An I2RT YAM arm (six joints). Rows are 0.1 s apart.
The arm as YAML. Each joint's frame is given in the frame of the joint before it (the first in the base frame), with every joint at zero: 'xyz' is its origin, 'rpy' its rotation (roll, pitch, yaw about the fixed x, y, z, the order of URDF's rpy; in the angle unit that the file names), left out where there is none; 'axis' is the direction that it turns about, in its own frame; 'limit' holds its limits. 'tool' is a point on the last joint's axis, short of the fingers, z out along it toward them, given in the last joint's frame.
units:
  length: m
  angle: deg
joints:
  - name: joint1
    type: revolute
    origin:
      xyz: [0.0, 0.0, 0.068]
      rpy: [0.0, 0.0, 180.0]
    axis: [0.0, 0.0, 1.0]
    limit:
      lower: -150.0
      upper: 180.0
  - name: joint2
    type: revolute
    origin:
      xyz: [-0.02, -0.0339, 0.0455]
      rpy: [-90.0, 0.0, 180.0]
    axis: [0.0, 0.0, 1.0]
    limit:
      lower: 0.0
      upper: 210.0
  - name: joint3
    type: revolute
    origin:
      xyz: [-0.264, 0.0, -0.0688]
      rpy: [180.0, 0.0, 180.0]
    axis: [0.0, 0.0, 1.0]
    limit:
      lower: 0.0
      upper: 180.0
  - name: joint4
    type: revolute
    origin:
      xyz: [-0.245, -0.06, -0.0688]
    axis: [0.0, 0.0, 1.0]
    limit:
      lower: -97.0
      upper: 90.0
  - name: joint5
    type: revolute
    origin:
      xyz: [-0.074, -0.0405, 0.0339]
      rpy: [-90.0, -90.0, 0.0]
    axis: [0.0, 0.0, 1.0]
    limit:
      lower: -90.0
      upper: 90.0
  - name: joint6
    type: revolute
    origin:
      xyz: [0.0, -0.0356, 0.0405]
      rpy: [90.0, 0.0, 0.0]
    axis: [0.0, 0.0, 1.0]
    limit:
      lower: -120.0
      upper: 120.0
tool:
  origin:
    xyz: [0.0, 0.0, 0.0]
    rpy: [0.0, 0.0, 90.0]
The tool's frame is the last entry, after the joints.
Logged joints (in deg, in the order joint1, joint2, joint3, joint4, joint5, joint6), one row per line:
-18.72, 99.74, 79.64, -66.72, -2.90, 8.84
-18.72, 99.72, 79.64, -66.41, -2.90, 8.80
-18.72, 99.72, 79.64, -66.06, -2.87, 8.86
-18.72, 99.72, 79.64, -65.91, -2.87, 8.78
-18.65, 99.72, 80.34, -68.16, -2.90, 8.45
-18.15, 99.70, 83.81, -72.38, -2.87, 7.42
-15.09, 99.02, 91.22, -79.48, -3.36, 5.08
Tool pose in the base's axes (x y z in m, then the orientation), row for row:
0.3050, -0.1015, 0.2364, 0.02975, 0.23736, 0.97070, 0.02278
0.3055, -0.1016, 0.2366, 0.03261, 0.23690, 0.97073, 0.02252
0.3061, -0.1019, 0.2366, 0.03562, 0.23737, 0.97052, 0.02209
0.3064, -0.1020, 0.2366, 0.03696, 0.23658, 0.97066, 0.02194
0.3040, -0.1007, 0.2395, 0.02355, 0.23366, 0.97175, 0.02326
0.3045, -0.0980, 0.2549, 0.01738, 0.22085, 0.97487, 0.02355
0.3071, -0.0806, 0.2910, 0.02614, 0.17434, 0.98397, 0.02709
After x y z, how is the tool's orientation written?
As a quaternion, w x y z.
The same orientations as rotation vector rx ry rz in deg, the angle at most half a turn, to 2 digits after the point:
41.93, 171.49, 4.02
41.78, 171.19, 3.97
41.78, 170.84, 3.89
41.61, 170.72, 3.86
41.44, 172.34, 4.13
39.32, 173.56, 4.19
30.87, 174.23, 4.80

